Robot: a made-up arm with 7 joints.
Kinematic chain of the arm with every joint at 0, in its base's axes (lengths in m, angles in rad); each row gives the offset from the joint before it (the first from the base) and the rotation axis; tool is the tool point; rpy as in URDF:
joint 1: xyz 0 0 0.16 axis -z
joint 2: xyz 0 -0.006 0.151 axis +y
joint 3: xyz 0 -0.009 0.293 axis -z
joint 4: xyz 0 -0.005 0.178 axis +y
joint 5: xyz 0 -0.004 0.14 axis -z
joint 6: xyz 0 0 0.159 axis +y
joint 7: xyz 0 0 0.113 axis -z
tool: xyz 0 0 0 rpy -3.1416 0 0
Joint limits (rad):
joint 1: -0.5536..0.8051
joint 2: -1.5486..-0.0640
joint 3: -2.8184..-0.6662
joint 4: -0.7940..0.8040
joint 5: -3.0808..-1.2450
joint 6: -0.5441..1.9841
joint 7: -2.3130..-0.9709
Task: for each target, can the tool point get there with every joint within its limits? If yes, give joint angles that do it. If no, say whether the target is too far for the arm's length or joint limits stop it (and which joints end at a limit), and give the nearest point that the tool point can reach.
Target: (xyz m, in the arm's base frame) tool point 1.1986 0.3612 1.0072
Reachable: no: too far | nearest point 0.2719 0.1085 1.0230 | short by 0.961 m
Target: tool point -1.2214 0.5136 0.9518
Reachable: no: too far | nearest point -0.7331 0.3083 0.6956 | short by 0.588 m
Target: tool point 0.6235 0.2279 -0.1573
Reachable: no: joint limits stop it (at a limit: joint 1, joint 2, joint 4, joint 5, joint 6) | nearest point -0.3149 0.5655 0.1913 | short by 1.056 m
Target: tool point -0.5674 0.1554 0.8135
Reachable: yes | joints -0.0060 -0.8084 -1.1526 0.5902 -1.9050 1.3884 -2.1861
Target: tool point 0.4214 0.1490 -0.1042
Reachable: no: joint limits stop it (at a limit: joint 1, joint 2, joint 4, joint 5, joint 6) | nearest point -0.3292 0.5525 0.1685 | short by 0.895 m
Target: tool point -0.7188 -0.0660 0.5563
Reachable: yes | joints 0.0992 -1.1464 -1.4516 -0.1247 -2.5557 1.6527 -1.8116
